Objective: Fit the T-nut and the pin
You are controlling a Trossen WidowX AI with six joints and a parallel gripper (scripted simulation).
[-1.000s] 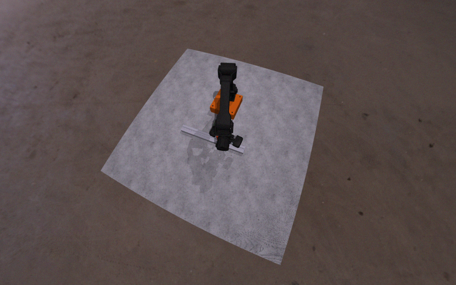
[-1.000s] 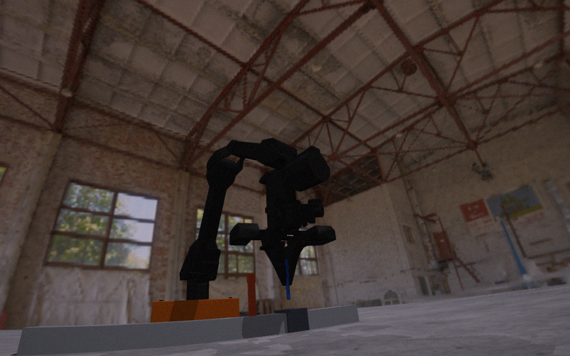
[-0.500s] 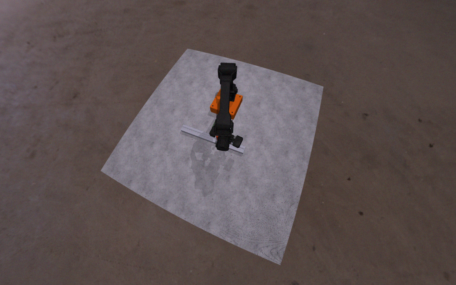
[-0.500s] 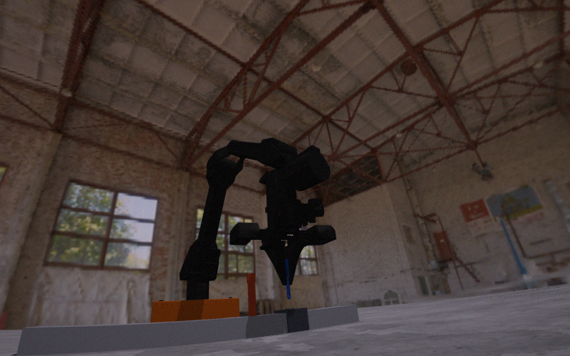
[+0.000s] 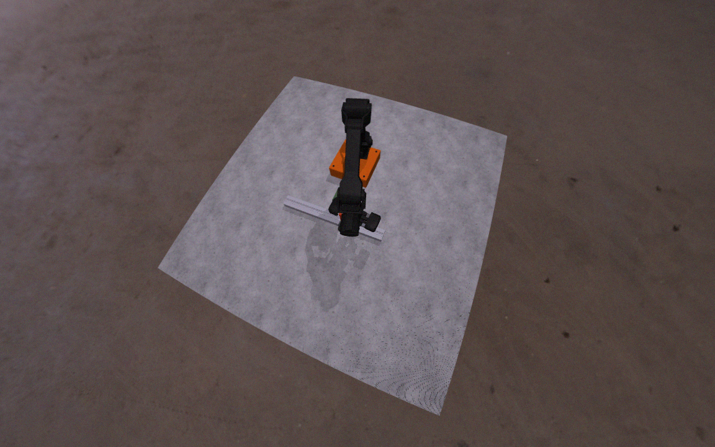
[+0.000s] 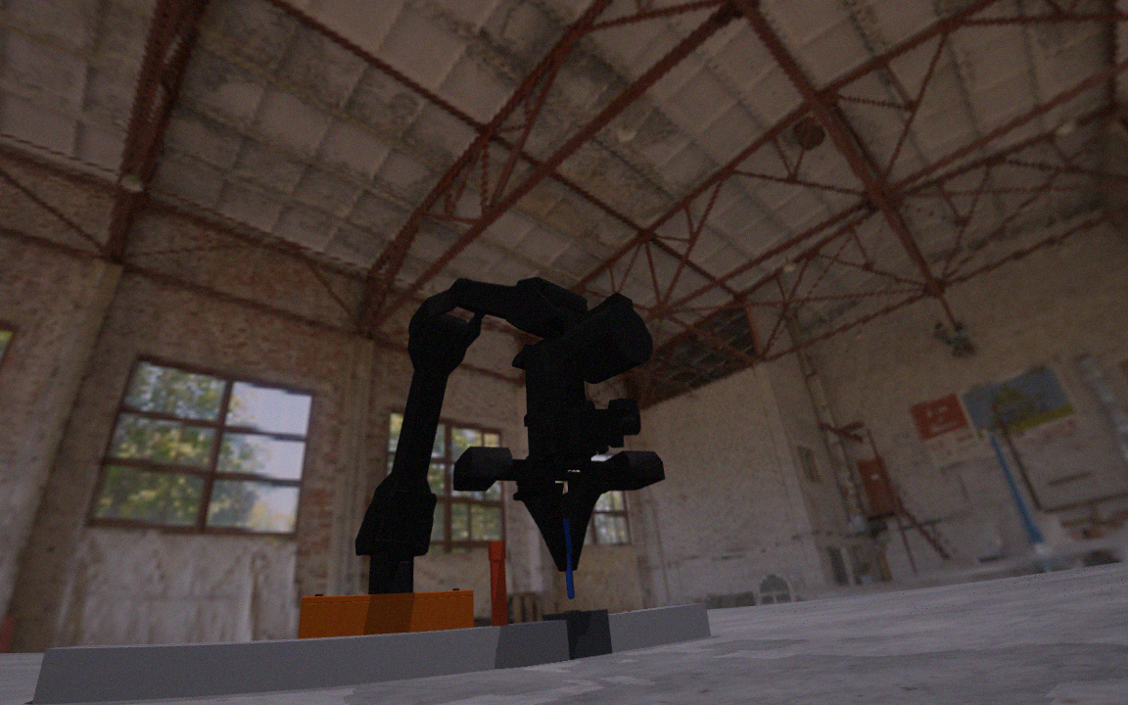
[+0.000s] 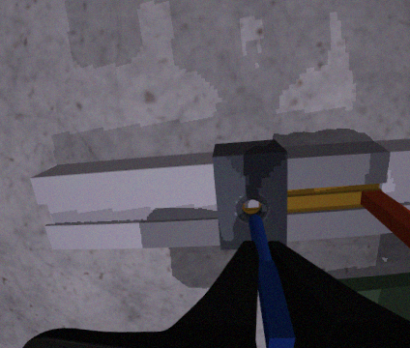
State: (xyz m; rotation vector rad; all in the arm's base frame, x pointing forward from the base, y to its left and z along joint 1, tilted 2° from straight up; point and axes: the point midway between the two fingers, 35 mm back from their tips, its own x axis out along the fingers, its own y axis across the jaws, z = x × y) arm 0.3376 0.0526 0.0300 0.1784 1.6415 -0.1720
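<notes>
Now: gripper tip 130 mm past the green tray, 50 mm to the left of it and 60 mm above it. Round my gripper tip: blue pin right at my gripper tip.
</notes>
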